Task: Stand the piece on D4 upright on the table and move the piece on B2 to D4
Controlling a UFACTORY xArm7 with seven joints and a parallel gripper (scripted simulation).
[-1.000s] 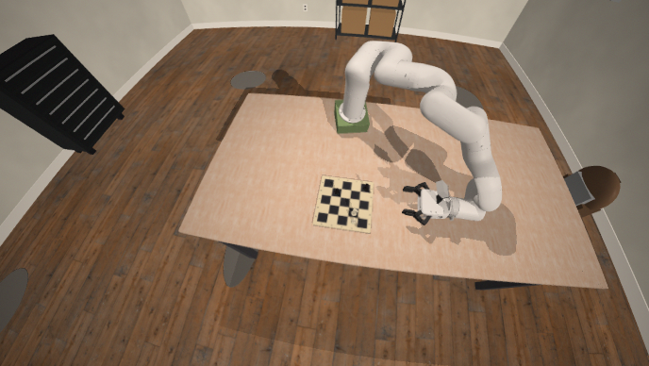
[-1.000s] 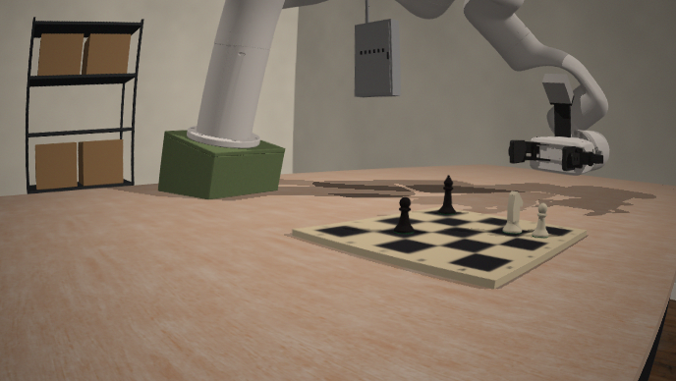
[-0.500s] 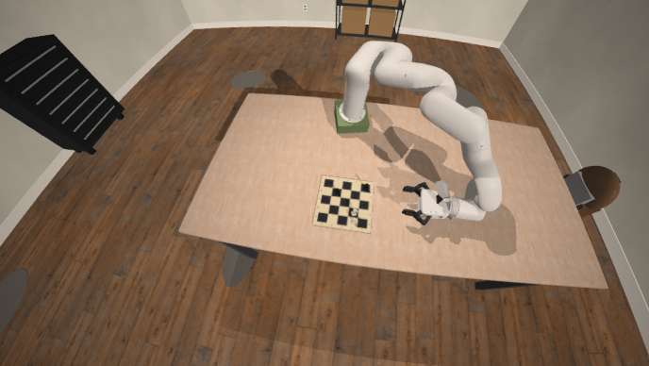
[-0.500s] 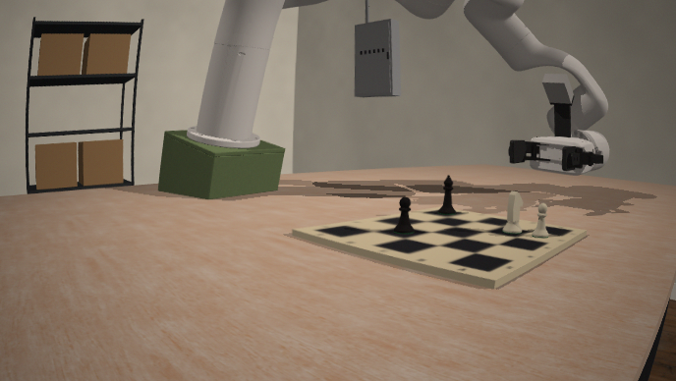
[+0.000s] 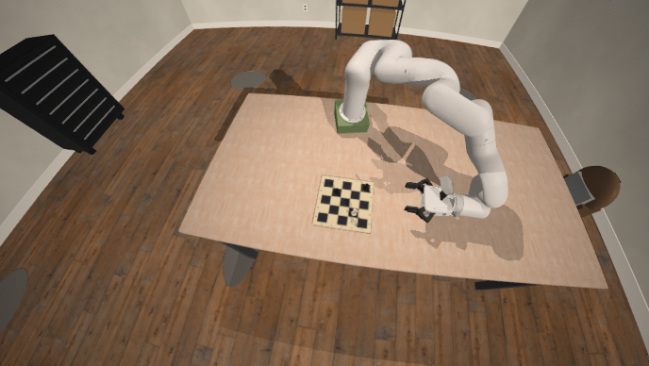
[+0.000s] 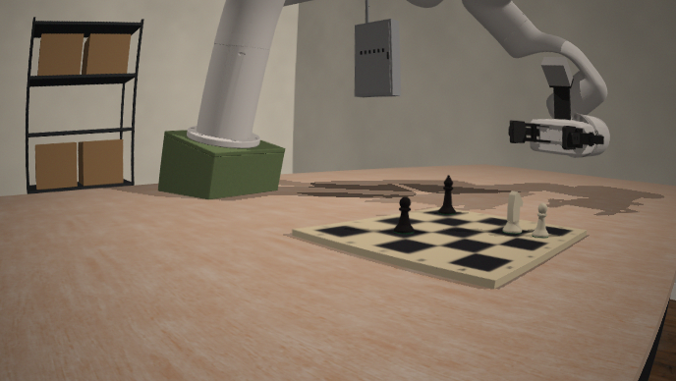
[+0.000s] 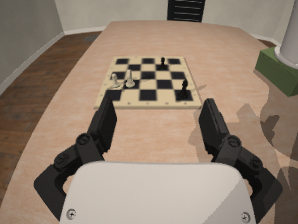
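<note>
Now: hand 260 mm to the left of the black pawn, 90 mm above it and 10 mm short of it. Also, from my hand: white pawn: 160 mm to the right, 110 mm ahead, 90 mm below; then white knight: 170 mm to the right, 80 mm below, 80 mm ahead; then black bishop: 150 mm to the right, 80 mm below, 40 mm behind.
</note>
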